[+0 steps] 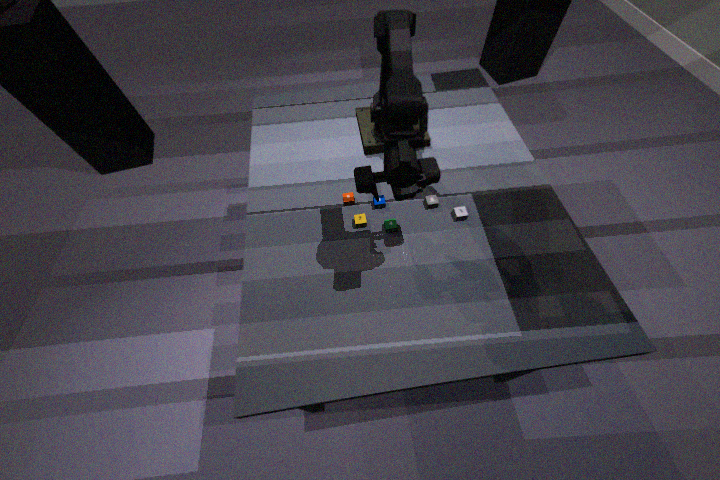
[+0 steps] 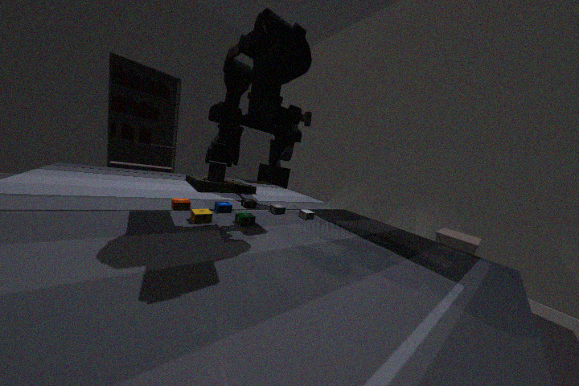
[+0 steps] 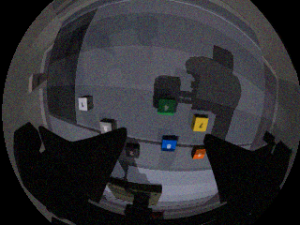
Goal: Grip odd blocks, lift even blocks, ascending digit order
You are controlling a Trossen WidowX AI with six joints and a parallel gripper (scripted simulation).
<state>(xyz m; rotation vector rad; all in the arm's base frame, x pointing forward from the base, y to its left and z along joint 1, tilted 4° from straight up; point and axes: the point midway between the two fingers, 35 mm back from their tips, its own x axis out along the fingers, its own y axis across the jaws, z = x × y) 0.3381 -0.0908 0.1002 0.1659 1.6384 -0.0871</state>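
My gripper tip is now 13 cm past the orange block, 11 cm above it and 9 cm to the left of it. The rest, counted from my gripper tip: green block 11 cm below, 1 cm to the right; blue block 11 cm below, 9 cm behind, 1 cm to the right; yellow block 11 cm below, 8 cm to the right, 4 cm behind.
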